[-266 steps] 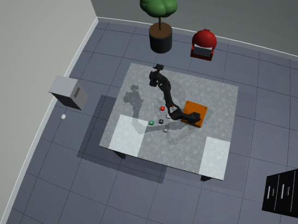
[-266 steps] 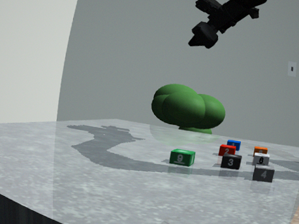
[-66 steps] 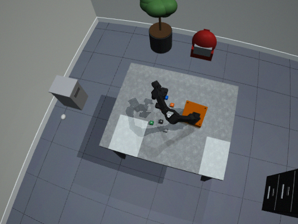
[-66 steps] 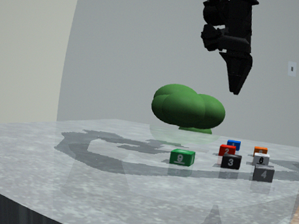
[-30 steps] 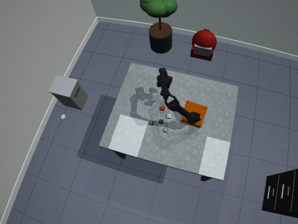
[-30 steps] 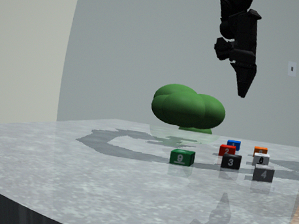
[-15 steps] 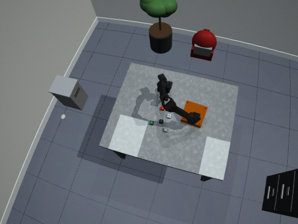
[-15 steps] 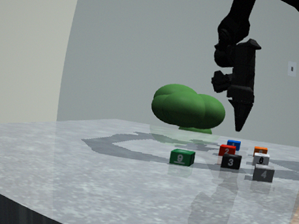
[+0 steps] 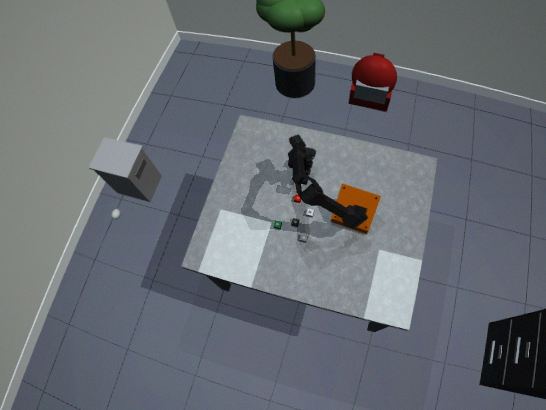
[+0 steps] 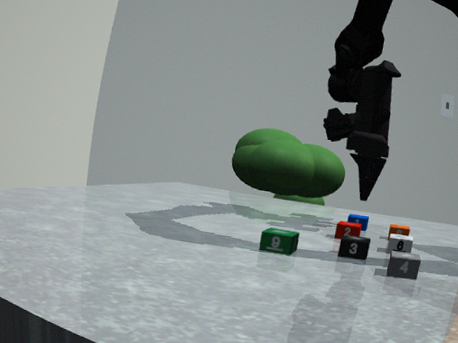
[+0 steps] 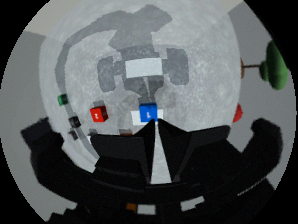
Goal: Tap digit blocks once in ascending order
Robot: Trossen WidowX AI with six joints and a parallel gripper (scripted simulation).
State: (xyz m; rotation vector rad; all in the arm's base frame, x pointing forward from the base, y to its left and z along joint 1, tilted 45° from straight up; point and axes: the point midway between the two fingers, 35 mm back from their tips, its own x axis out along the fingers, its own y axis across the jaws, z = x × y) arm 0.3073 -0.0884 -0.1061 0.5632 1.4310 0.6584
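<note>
The blue 1 block lies 3 cm below my gripper tip and 1 cm to the left of it. Also, from my gripper tip: orange block 7 cm to the left, 7 cm behind, 3 cm below; then red 2 block 13 cm to the left, 3 cm below; then white 6 block 18 cm to the left, 8 cm behind, 3 cm below.
</note>
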